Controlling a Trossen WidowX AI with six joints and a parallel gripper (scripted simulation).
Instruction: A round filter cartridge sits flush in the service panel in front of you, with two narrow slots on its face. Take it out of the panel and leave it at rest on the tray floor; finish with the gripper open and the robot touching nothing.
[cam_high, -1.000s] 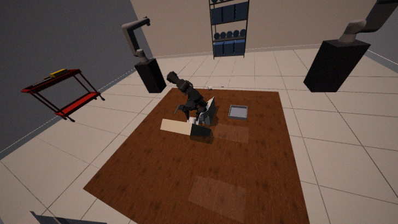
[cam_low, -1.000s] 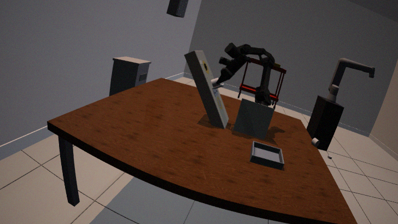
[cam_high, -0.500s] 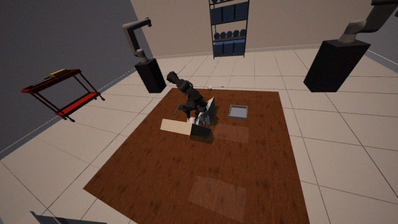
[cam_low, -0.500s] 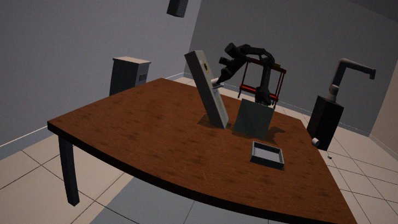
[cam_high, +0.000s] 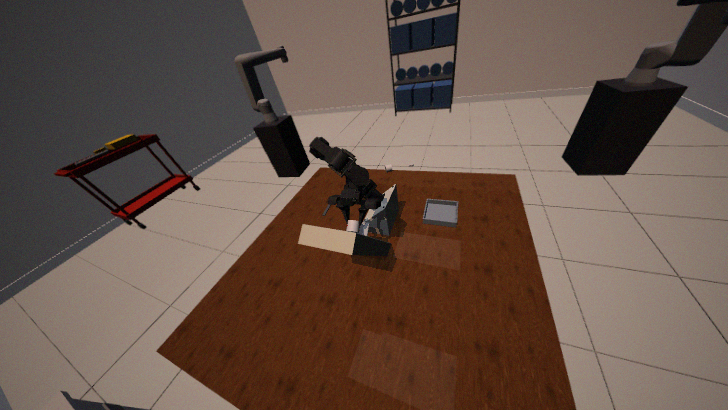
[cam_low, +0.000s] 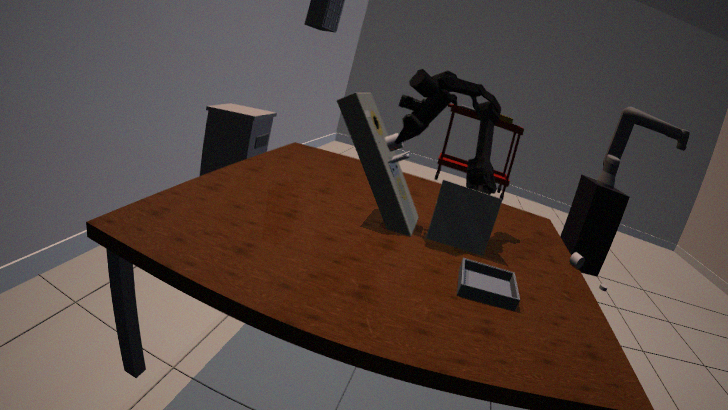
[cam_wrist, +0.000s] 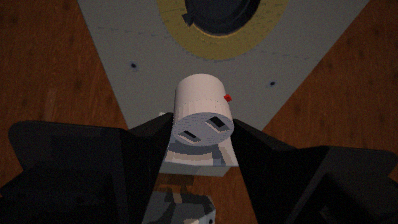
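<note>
Now: gripper tip 320 mm to the right of the grey tray, 310 mm past it and 220 mm above it. Also, from my gripper tip: round cartridge (right at my gripper tip); service panel (40 mm below, 40 mm ahead, 10 mm to the right).
</note>
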